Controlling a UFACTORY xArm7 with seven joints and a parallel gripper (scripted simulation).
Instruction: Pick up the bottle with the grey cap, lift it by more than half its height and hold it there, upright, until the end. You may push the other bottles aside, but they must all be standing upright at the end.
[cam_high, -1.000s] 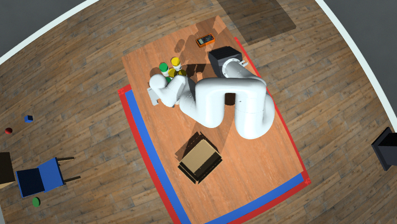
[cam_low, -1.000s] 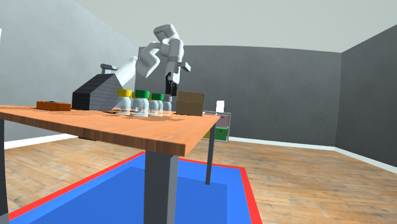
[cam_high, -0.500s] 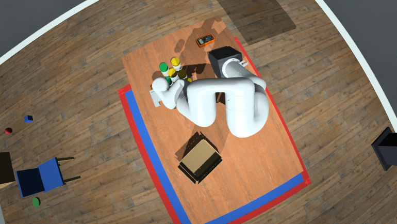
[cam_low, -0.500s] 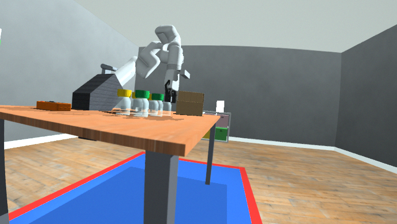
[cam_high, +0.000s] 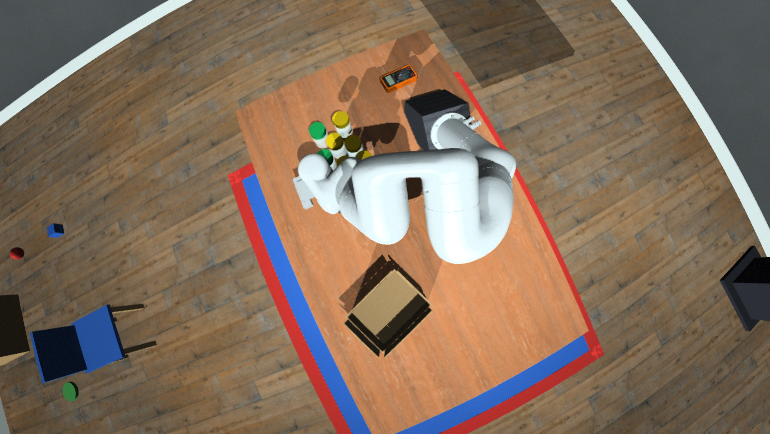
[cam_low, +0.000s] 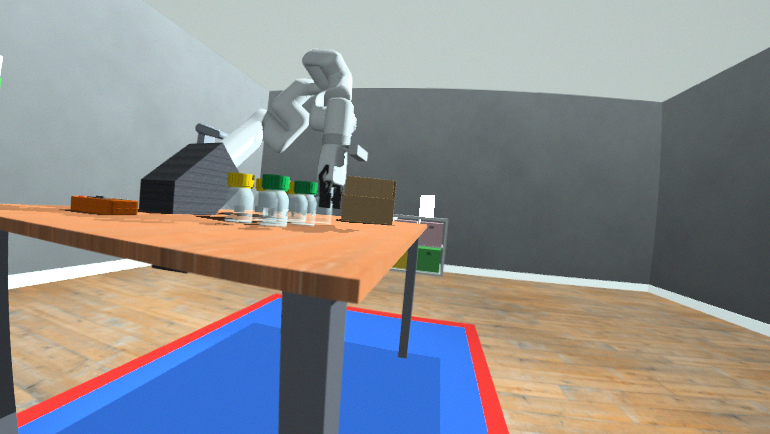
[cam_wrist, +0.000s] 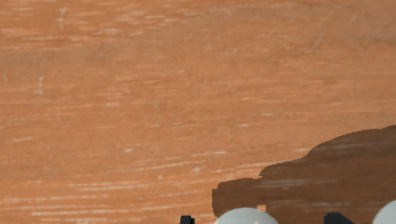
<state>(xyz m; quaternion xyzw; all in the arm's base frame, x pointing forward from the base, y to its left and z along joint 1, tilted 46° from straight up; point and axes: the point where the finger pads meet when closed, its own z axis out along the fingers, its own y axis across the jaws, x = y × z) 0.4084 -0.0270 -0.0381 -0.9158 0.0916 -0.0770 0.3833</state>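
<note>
Right now the grey-capped bottle is 20 mm behind my hand and 10 mm below it. Round my hand: red-capped bottle (100 mm behind, 20 mm to the left, 10 mm below); orange meter (420 mm behind, 280 mm to the right, 50 mm below).
</note>
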